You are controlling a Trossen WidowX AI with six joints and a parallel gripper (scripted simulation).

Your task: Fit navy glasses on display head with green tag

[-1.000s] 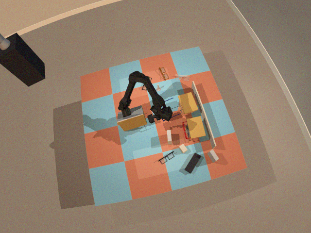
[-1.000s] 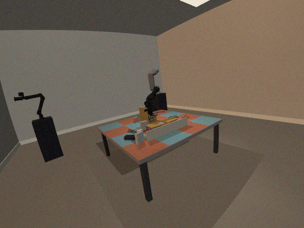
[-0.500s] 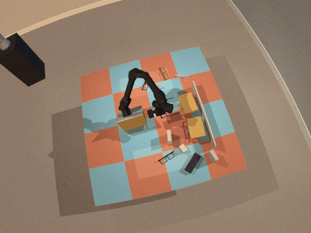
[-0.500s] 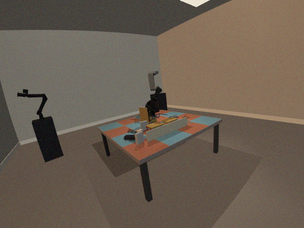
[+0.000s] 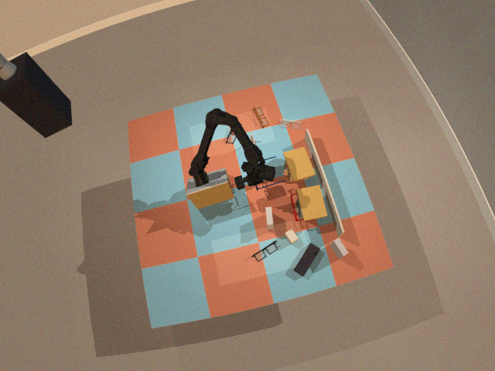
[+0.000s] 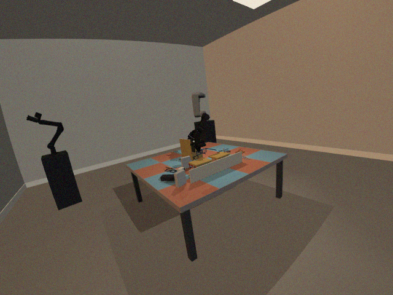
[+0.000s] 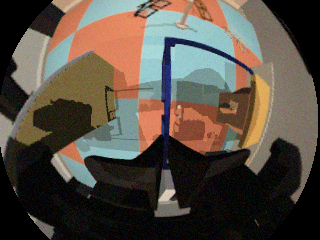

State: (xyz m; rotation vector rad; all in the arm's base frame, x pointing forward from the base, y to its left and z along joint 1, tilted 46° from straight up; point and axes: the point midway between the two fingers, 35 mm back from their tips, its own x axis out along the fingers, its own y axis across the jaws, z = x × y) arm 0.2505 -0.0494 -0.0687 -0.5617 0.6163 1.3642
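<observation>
My gripper tip is now 230 mm short of the yellow-topped head, 50 mm above it and 20 mm to the right of it. The rest, counted from my gripper tip: black case: 440 mm to the right, 100 mm ahead, 90 mm below; then display head: 200 mm to the right, 200 mm ahead, 50 mm below; then pale backboard: 340 mm ahead, 100 mm to the right, 50 mm below.
</observation>
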